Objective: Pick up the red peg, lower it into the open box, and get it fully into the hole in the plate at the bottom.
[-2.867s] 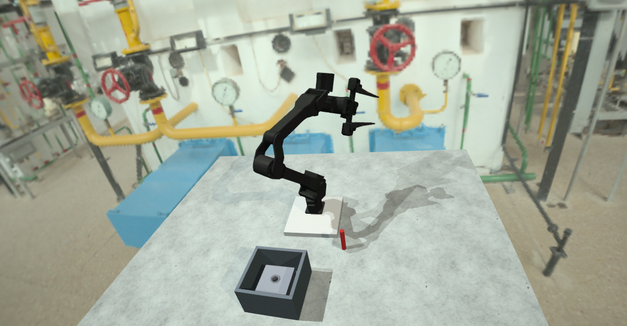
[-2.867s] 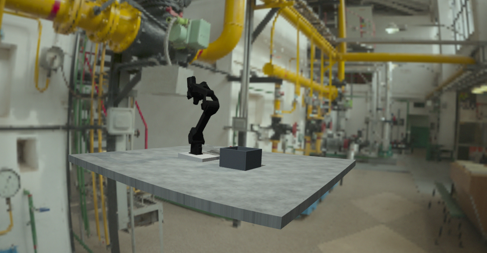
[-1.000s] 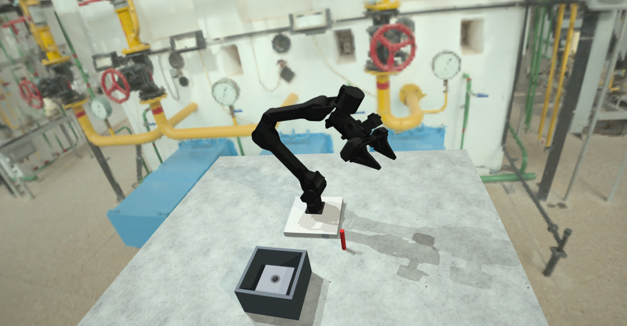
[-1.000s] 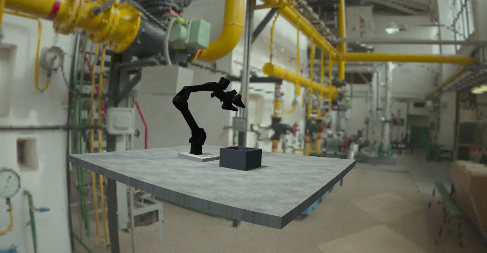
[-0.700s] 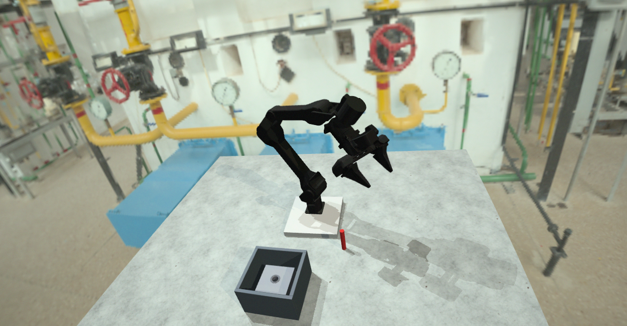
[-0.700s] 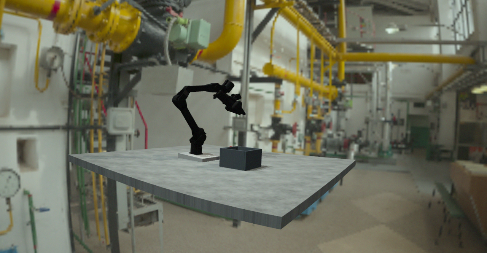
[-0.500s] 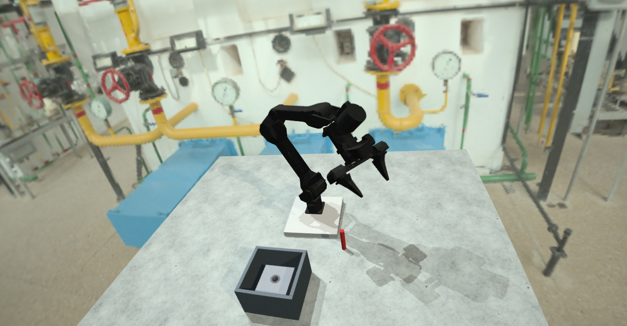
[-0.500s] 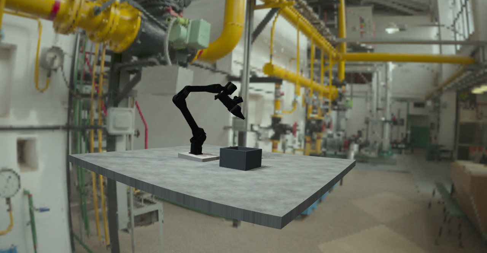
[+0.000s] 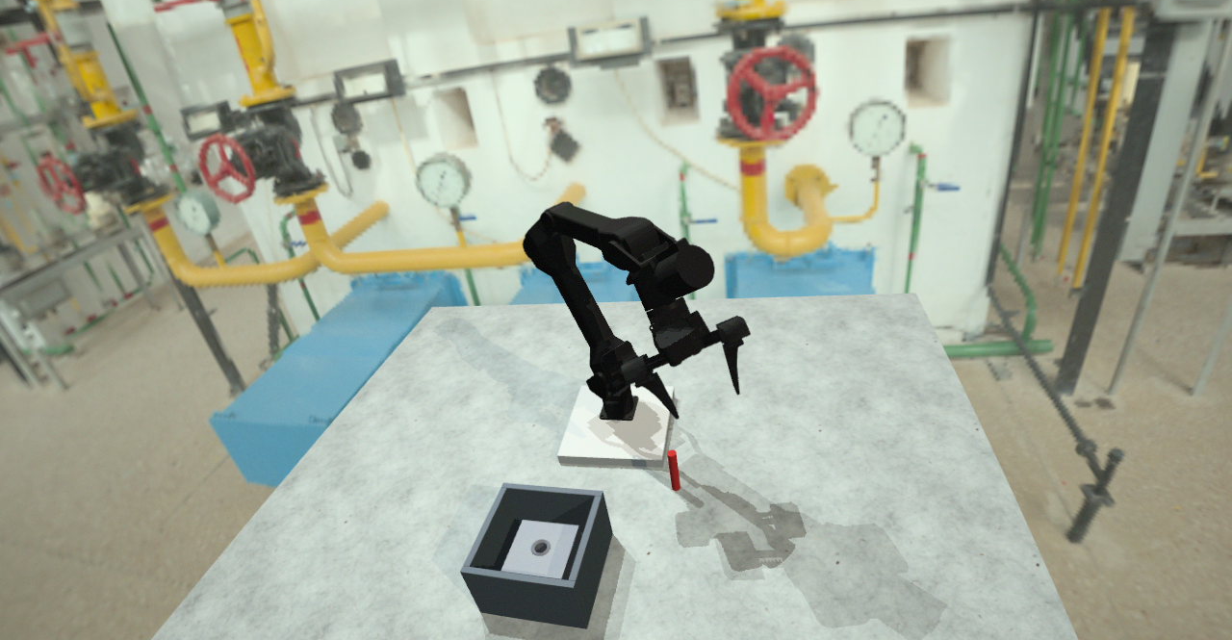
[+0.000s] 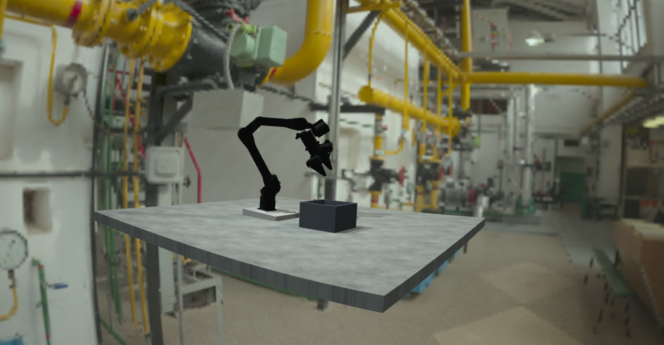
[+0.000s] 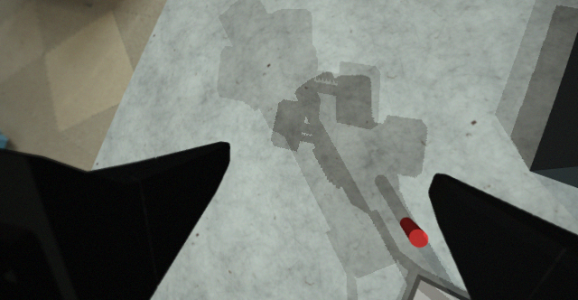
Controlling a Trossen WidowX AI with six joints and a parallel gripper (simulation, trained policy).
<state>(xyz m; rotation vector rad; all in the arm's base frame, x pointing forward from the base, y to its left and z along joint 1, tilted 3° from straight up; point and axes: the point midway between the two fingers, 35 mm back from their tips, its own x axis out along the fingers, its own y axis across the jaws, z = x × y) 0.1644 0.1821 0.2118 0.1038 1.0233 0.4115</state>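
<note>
The red peg lies 160 mm below my gripper tip, 70 mm to the right of it and 20 mm behind it. Round my gripper tip: dark box: 230 mm to the right, 170 mm below, 160 mm ahead; then light grey plate: 230 mm to the right, 160 mm ahead, 150 mm below.
</note>
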